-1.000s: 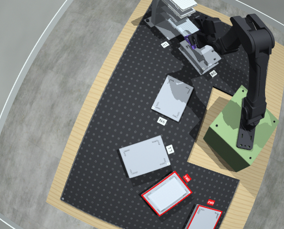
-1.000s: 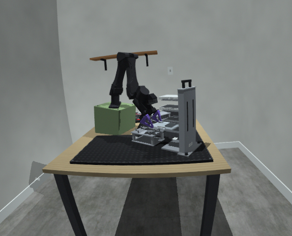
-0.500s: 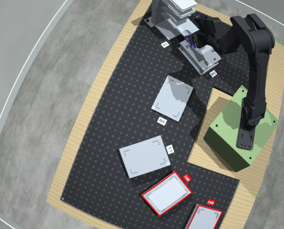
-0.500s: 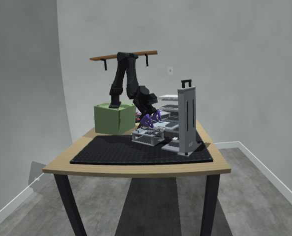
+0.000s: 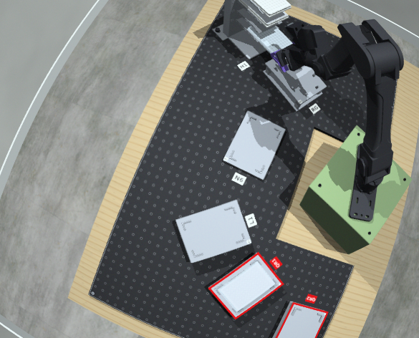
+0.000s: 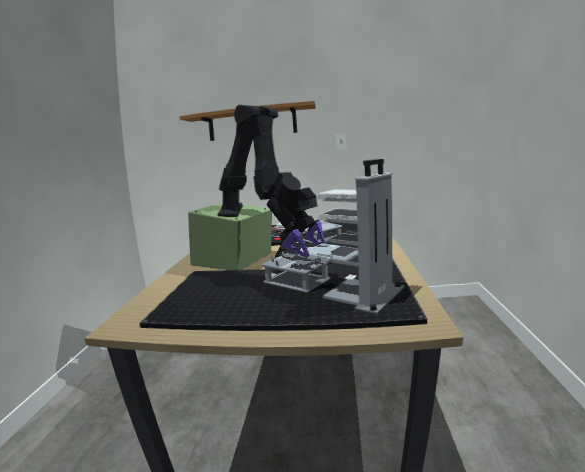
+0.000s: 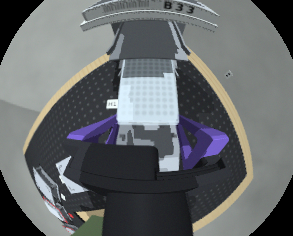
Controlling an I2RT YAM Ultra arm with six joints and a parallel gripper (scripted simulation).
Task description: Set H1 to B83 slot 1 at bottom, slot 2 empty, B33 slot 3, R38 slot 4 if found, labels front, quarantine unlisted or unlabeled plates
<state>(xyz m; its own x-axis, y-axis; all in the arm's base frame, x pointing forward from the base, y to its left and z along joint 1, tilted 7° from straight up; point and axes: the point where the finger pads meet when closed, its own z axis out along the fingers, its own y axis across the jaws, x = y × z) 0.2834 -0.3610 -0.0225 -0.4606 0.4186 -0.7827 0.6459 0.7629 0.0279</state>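
Right now the regrip nest RG is 60 mm behind my hand, 50 mm to the left of it and 50 mm below it. The rest, counted from my hand: plate hotel H1: 140 mm ahead, 120 mm to the right, 50 mm above; landing nest L1: 70 mm ahead, 550 mm to the left, 60 mm below; recovery nest N6: 20 mm ahead, 280 mm to the left, 100 mm below.
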